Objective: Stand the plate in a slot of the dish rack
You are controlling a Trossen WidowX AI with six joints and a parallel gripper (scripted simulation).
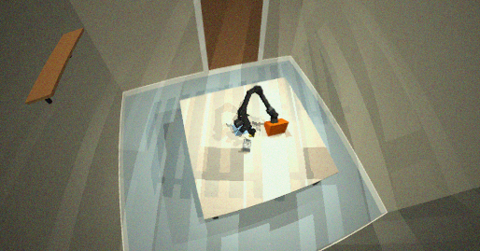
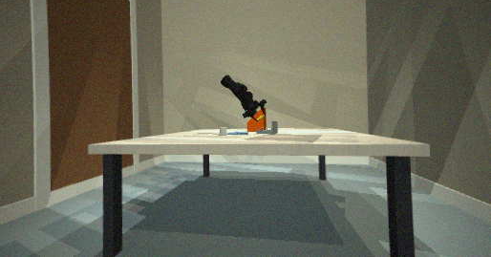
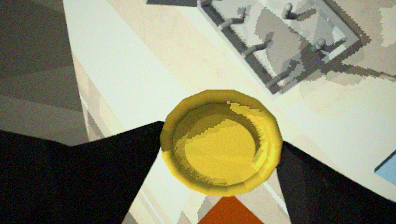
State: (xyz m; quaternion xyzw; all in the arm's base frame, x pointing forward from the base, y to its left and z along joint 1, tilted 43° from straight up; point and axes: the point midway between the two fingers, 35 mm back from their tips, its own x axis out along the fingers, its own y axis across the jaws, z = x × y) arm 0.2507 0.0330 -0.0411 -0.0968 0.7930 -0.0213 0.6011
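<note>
The grey dish rack is 6 cm ahead of my gripper tip, 4 cm to the left of it and 8 cm below it. Round my gripper tip: pale blue mat (6 cm ahead, 16 cm to the right, 10 cm below); then yellow plate (1 cm above).
</note>
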